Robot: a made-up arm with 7 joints. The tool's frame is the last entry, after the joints. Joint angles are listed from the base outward. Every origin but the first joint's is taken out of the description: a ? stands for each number. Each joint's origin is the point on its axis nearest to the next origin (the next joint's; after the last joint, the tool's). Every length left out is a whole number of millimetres.
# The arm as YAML. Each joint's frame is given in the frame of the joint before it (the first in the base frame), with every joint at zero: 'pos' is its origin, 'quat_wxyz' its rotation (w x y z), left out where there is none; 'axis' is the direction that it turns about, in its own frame. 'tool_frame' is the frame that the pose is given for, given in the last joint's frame.
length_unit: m
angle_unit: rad
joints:
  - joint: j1
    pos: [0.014, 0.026, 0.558]
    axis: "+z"
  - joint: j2
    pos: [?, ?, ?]
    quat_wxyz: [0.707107, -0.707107, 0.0, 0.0]
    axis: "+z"
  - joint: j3
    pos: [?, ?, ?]
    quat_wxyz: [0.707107, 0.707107, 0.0, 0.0]
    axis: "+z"
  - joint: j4
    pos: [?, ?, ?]
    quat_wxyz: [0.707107, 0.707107, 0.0, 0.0]
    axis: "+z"
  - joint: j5
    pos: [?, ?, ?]
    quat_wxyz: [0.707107, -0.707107, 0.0, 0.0]
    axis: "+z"
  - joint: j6
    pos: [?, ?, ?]
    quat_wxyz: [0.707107, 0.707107, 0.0, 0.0]
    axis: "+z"
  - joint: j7
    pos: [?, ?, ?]
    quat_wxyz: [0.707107, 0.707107, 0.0, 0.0]
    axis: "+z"
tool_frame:
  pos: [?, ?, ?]
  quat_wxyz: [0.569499, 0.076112, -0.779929, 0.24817]
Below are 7 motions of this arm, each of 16 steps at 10 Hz.
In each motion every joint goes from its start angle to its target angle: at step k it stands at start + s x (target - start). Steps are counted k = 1, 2, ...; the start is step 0. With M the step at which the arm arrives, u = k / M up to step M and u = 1 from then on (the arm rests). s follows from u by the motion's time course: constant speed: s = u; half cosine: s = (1 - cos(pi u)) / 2; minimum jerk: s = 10 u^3 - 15 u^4 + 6 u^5.
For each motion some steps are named. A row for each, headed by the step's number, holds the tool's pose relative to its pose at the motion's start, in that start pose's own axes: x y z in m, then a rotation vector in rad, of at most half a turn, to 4 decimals.
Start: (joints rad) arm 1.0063 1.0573 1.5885 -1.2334 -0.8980 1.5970 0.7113
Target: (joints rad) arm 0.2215 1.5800 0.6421 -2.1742 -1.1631 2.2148 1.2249
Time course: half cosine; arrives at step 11
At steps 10, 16:
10: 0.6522 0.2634 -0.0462 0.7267 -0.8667 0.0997
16: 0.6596 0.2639 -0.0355 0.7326 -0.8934 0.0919

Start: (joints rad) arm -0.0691 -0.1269 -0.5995 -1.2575 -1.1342 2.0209 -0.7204
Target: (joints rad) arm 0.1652 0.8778 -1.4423 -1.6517 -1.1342 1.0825 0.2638
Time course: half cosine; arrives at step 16
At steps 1, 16:
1: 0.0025 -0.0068 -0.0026 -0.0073 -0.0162 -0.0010
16: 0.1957 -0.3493 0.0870 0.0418 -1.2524 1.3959

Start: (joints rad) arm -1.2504 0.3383 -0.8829 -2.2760 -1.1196 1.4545 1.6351
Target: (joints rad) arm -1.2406 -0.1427 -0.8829 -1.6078 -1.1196 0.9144 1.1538
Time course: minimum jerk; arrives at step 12
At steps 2, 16:
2: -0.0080 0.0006 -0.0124 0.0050 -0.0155 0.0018
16: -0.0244 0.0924 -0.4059 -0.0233 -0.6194 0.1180

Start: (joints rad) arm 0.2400 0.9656 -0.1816 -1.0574 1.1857 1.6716 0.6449
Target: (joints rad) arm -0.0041 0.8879 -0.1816 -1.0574 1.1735 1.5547 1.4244
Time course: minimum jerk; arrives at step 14
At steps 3, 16:
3: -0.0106 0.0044 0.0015 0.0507 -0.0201 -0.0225
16: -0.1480 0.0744 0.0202 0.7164 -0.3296 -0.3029

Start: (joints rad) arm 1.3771 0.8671 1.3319 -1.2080 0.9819 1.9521 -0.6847
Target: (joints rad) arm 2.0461 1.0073 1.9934 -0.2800 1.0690 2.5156 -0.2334
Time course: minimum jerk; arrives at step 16
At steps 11, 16:
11: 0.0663 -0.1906 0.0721 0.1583 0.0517 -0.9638
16: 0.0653 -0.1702 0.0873 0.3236 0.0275 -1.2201

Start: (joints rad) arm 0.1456 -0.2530 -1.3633 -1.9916 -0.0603 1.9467 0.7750
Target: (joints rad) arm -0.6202 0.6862 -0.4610 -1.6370 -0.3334 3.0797 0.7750
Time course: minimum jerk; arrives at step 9
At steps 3, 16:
3: -0.0084 -0.0228 0.0518 -0.0159 0.3313 -0.1692
16: 0.2542 -0.1817 0.0492 -0.5431 0.9152 -0.3839

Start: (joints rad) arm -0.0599 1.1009 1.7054 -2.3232 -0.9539 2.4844 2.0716
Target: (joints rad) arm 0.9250 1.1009 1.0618 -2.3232 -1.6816 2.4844 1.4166
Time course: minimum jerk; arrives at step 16
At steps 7, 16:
7: 0.1675 0.0624 -0.0261 -0.4785 0.2645 0.3236
16: 0.3474 0.2290 -0.1145 -1.3956 0.5892 0.8759

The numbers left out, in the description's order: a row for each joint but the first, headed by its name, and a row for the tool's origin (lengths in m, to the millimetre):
j2: -0.026 0.017 0.0
j3: 0.013 -0.227 0.0
j4: 0.141 -0.034 0.0
j5: -0.111 0.38 0.0
j6: 0.007 0.043 0.0
j7: 0.056 -0.007 0.0
tool: -0.01 0.025 0.0

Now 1 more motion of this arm.
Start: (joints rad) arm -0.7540 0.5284 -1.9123 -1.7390 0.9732 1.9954 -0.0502
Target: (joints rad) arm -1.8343 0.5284 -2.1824 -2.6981 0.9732 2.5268 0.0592
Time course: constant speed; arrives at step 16
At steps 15, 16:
15: 0.0421 0.7532 0.0945 1.9366 0.2669 -0.0985
16: 0.0543 0.7773 0.1394 2.0624 0.2728 -0.1087

